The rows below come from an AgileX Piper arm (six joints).
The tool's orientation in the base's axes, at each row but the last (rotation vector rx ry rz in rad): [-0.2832, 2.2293, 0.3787]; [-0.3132, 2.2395, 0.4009]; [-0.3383, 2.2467, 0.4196]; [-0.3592, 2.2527, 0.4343]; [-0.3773, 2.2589, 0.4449]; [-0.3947, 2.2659, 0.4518]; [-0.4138, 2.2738, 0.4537]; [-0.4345, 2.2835, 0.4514]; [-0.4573, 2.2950, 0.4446]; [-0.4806, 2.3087, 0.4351]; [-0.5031, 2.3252, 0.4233]
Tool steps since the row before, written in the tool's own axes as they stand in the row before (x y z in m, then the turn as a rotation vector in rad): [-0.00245, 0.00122, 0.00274, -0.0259, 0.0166, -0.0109]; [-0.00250, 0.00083, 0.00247, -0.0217, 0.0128, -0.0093]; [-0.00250, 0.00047, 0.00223, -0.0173, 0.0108, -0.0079]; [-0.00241, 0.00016, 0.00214, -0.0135, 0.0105, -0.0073]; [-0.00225, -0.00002, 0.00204, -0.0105, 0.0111, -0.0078]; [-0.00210, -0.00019, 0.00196, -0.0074, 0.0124, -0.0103]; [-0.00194, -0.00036, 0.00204, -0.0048, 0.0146, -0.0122]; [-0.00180, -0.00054, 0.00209, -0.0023, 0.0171, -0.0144]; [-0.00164, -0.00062, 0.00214, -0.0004, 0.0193, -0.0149]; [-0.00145, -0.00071, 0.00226, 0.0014, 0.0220, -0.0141]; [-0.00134, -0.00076, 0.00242, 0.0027, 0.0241, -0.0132]
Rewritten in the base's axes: [0.00307, 0.00231, 0.00046, 0.0030, 0.0134, 0.0296]; [0.00299, 0.00194, 0.00056, 0.0028, 0.0101, 0.0247]; [0.00292, 0.00159, 0.00062, 0.0017, 0.0084, 0.0201]; [0.00290, 0.00132, 0.00052, -0.0002, 0.0080, 0.0168]; [0.00278, 0.00114, 0.00041, -0.0027, 0.0079, 0.0150]; [0.00269, 0.00098, 0.00029, -0.0069, 0.0075, 0.0145]; [0.00270, 0.00088, 0.00006, -0.0107, 0.0083, 0.0142]; [0.00270, 0.00076, -0.00014, -0.0148, 0.0091, 0.0143]; [0.00265, 0.00072, -0.00034, -0.0173, 0.0104, 0.0136]; [0.00262, 0.00068, -0.00062, -0.0193, 0.0127, 0.0123]; [0.00265, 0.00070, -0.00086, -0.0206, 0.0146, 0.0110]
